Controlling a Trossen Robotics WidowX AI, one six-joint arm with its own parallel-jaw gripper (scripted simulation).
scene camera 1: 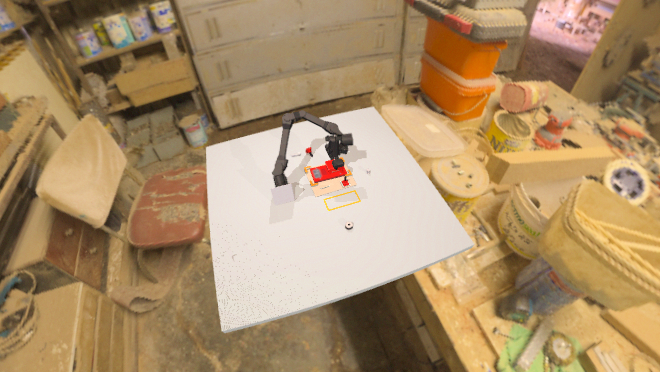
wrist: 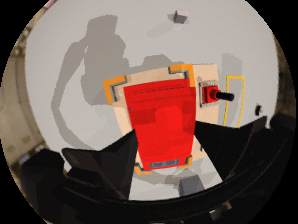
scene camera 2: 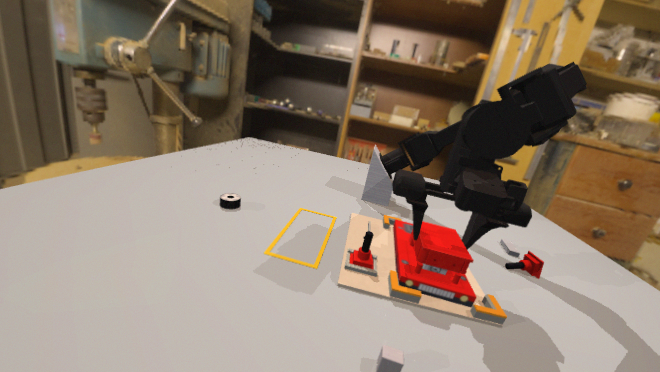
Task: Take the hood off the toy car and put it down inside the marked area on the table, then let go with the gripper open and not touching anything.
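The gripper (scene camera 2: 437, 245) is holding a hood (scene camera 2: 437, 246). From the wrist, both are visible again: the gripper (wrist: 164, 127) and the hood (wrist: 164, 119).
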